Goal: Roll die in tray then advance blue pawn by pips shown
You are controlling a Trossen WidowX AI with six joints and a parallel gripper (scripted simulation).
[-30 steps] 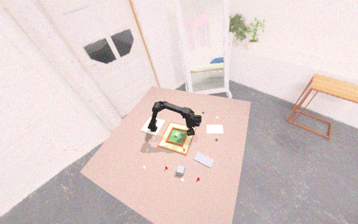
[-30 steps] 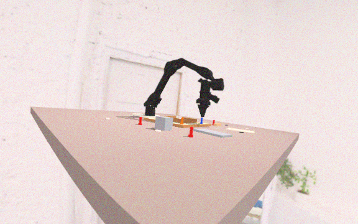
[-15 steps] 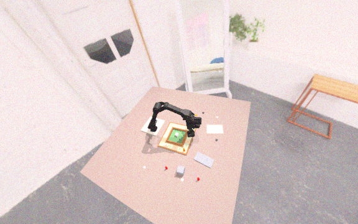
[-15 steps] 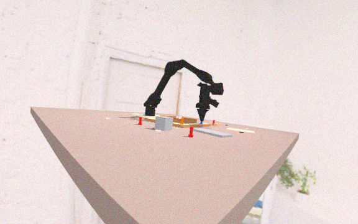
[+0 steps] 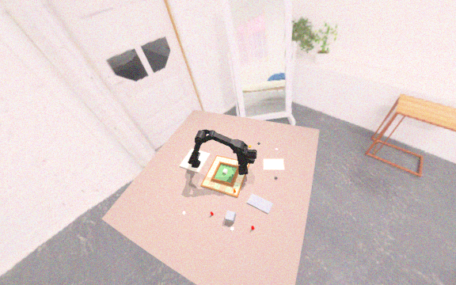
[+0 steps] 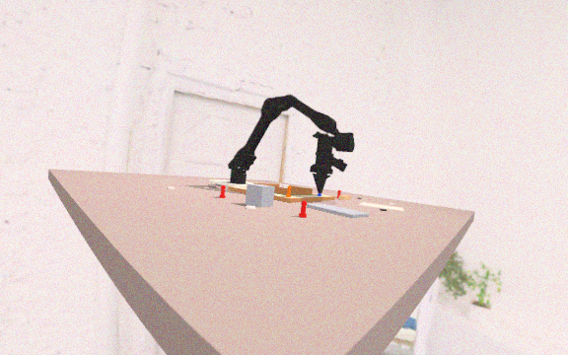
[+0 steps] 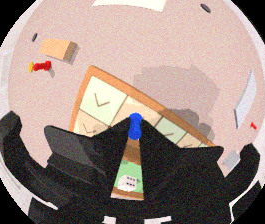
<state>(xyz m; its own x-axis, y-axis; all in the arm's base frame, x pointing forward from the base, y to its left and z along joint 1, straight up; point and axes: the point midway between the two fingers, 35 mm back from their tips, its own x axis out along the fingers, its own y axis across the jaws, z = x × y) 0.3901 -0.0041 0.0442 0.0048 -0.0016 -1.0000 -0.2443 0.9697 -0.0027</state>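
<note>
Right now my gripper tip is 130 mm past the white die and 40 mm to the left of it. From my gripper tip the other things lie so: blue pawn: 10 mm above; green tray: 130 mm behind, 50 mm to the right, 20 mm below; orange pawn: 30 mm behind, 180 mm to the right, 10 mm above.
</note>
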